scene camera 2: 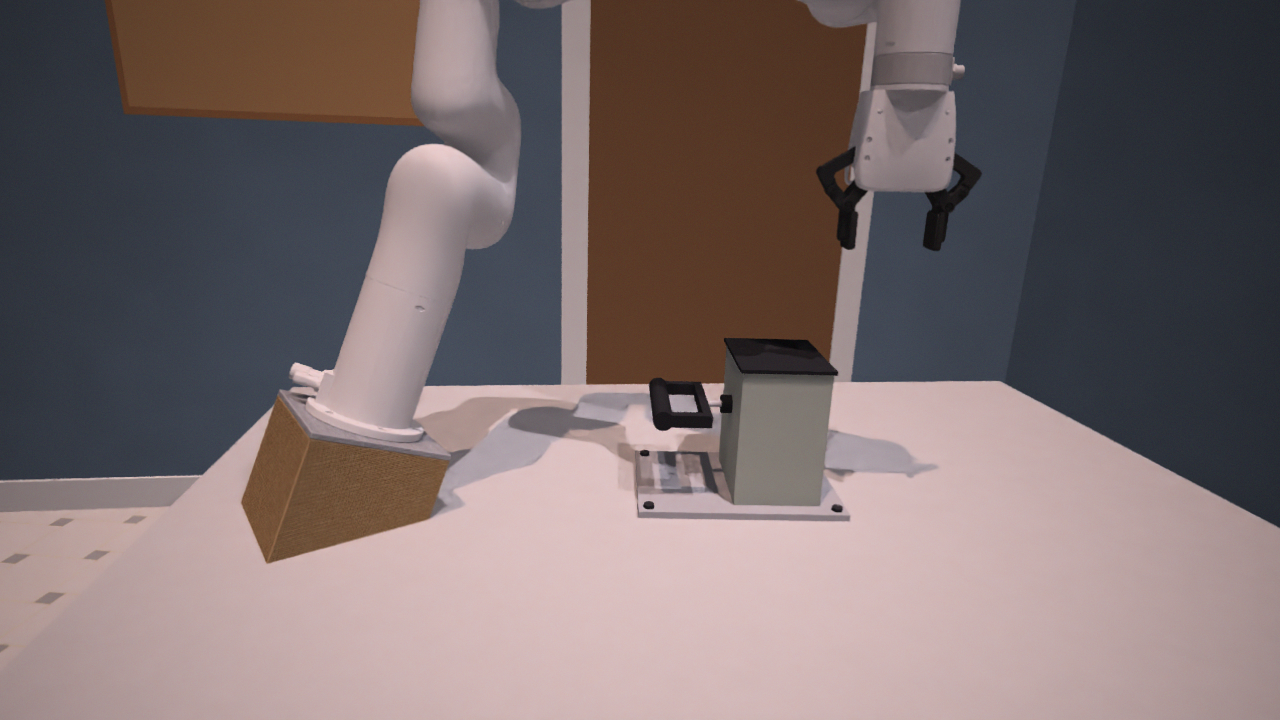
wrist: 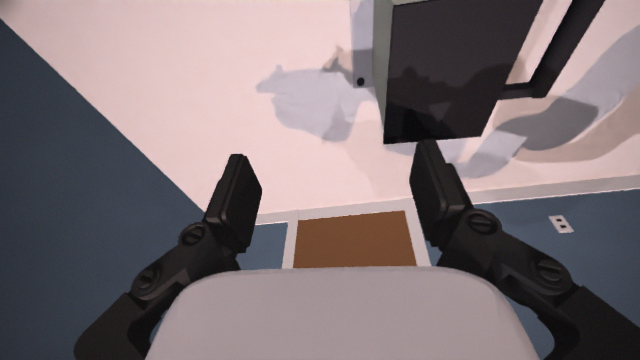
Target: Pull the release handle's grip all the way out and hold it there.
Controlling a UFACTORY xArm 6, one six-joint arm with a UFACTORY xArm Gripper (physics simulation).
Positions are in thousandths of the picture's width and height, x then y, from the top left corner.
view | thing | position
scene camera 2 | my gripper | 695, 345
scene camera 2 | base plate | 524, 674
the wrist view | my gripper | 516, 462
